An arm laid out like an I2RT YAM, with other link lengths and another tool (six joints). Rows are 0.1 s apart.
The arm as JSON. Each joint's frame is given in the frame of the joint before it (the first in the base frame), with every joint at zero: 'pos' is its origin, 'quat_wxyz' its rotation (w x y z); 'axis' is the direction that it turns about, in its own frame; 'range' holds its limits. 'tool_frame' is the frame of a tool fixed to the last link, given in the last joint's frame.
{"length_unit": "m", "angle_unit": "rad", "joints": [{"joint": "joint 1", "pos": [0.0, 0.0, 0.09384], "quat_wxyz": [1.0, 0.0, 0.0, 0.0], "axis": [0.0, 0.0, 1.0], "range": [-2.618, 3.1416]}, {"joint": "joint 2", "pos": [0.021, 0.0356, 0.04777], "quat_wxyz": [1.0, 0.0, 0.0, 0.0], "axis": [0.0, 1.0, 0.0], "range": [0.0, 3.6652]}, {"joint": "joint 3", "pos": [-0.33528, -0.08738, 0.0], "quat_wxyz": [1.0, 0.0, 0.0, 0.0], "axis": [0.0, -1.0, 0.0], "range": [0.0, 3.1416]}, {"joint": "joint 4", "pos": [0.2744, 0.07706, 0.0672], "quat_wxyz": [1.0, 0.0, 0.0, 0.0], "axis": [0.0, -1.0, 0.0], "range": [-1.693, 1.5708]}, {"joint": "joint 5", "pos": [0.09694, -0.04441, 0.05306], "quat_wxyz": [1.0, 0.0, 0.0, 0.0], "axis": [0.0, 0.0, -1.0], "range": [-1.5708, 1.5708]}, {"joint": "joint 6", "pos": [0.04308, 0.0, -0.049], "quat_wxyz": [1.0, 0.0, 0.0, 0.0], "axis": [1.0, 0.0, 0.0], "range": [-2.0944, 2.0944]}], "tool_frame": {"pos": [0.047, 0.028, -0.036], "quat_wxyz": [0.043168, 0.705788, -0.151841, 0.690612]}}
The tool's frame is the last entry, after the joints.
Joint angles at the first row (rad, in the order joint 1, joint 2, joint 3, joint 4, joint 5, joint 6):
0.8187 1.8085 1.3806 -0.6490 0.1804 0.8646
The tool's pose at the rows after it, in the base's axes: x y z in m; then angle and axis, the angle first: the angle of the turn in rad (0 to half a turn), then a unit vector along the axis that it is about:
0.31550 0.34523 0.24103 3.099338 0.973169 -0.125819 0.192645
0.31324 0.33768 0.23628 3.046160 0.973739 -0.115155 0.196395
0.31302 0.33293 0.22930 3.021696 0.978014 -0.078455 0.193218
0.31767 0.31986 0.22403 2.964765 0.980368 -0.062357 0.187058
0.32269 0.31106 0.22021 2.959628 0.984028 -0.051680 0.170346
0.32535 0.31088 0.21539 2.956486 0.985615 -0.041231 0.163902
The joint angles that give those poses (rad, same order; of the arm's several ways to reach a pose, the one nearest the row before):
0.8114 1.8284 1.4116 -0.7101 0.1859 0.8160
0.8105 1.8290 1.4100 -0.7436 0.2166 0.7886
0.8016 1.8418 1.4102 -0.7514 0.2014 0.7109
0.7777 1.8555 1.4235 -0.7969 0.2128 0.6584
0.7495 1.8675 1.4292 -0.8137 0.1787 0.6213
0.7429 1.8846 1.4367 -0.8153 0.1651 0.5986

